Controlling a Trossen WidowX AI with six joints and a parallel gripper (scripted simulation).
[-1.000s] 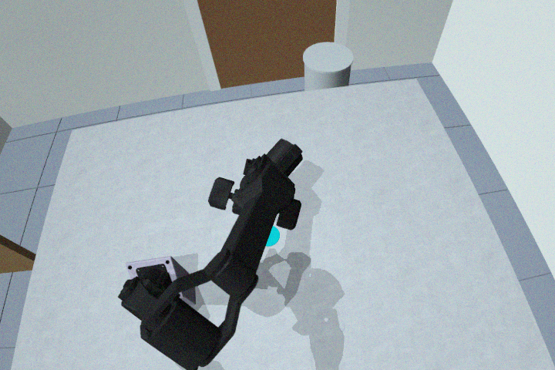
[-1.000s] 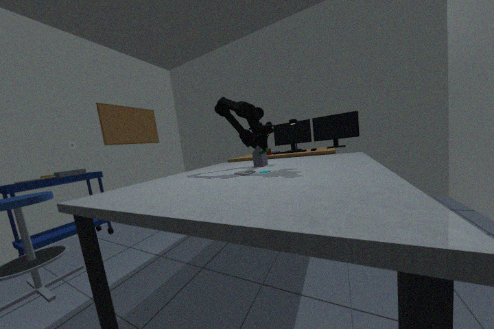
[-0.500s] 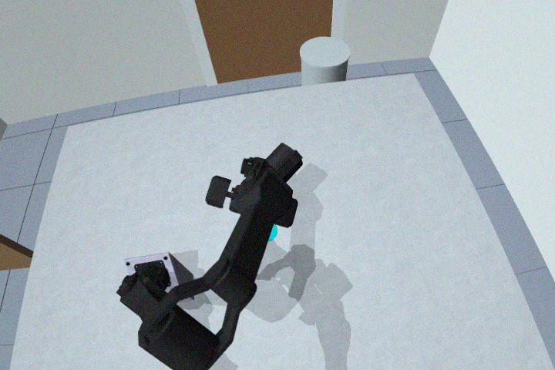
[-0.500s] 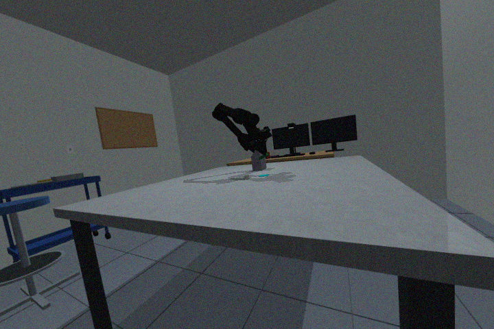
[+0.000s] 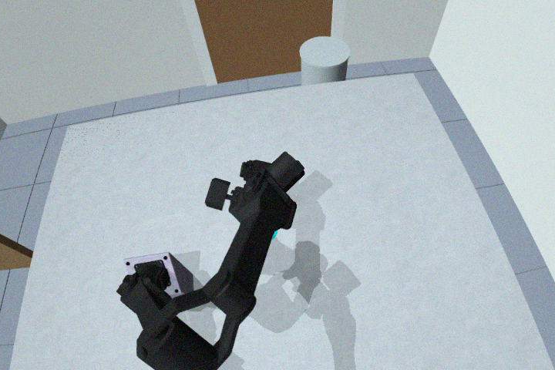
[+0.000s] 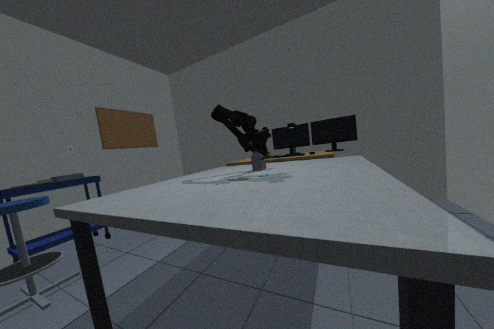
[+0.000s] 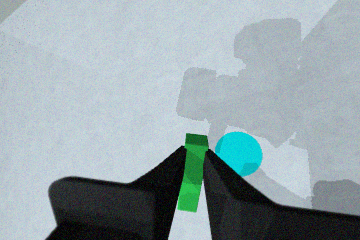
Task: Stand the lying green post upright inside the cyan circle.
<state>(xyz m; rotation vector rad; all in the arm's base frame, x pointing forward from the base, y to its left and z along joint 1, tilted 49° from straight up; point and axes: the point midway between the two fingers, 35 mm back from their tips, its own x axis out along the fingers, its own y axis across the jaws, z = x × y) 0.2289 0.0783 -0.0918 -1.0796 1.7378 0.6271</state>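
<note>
Now: the cyan circle 11 cm below my gripper tip, 3 cm ahead of it and 2 cm to the right of it. Also, from my gripper tip: green post 2 cm to the right, 1 cm below, 1 cm behind.
</note>
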